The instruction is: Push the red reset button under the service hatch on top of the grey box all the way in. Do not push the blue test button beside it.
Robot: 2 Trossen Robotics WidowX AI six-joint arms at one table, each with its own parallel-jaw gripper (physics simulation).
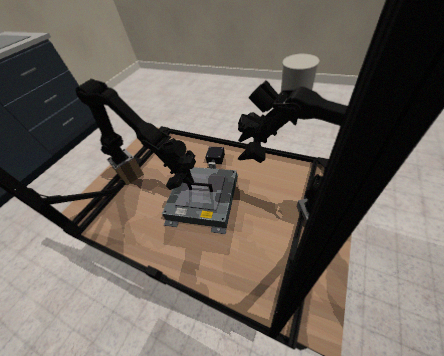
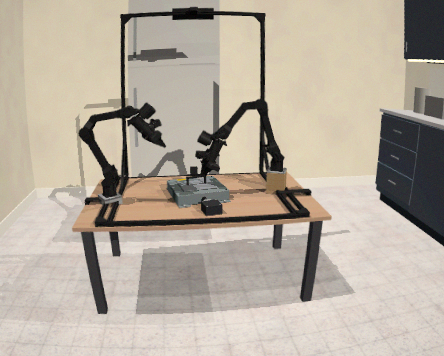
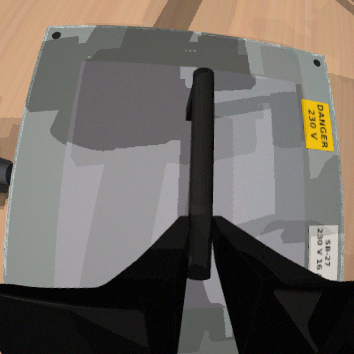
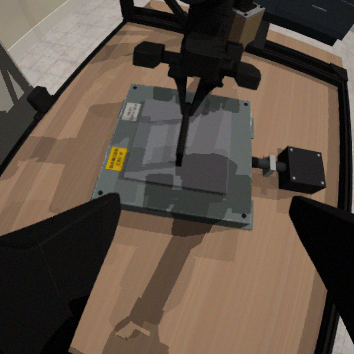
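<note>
The grey box (image 1: 227, 197) (image 2: 184, 199) (image 3: 32, 200) (image 4: 150, 195) lies on the table. Its service hatch (image 1: 201, 200) (image 3: 120, 200) (image 4: 212, 150) lies flat over the top and looks closed. The red reset button and the blue test button do not show. My left gripper (image 1: 189, 184) (image 2: 205, 175) (image 3: 199, 223) (image 4: 186, 114) is shut on one end of the hatch's black bar handle (image 1: 202, 184) (image 3: 203, 140) (image 4: 183, 137). My right gripper (image 1: 240, 150) (image 2: 164, 145) (image 4: 206, 203) is open and empty, raised above the table and apart from the box.
A small black block (image 1: 215, 154) (image 2: 212, 207) (image 4: 301, 170) stands beside the box, with a short fitting between them. A yellow danger label (image 1: 206, 214) (image 3: 317, 125) (image 4: 116, 158) marks one box edge. Black rails (image 2: 200, 222) run along the table (image 2: 145, 214).
</note>
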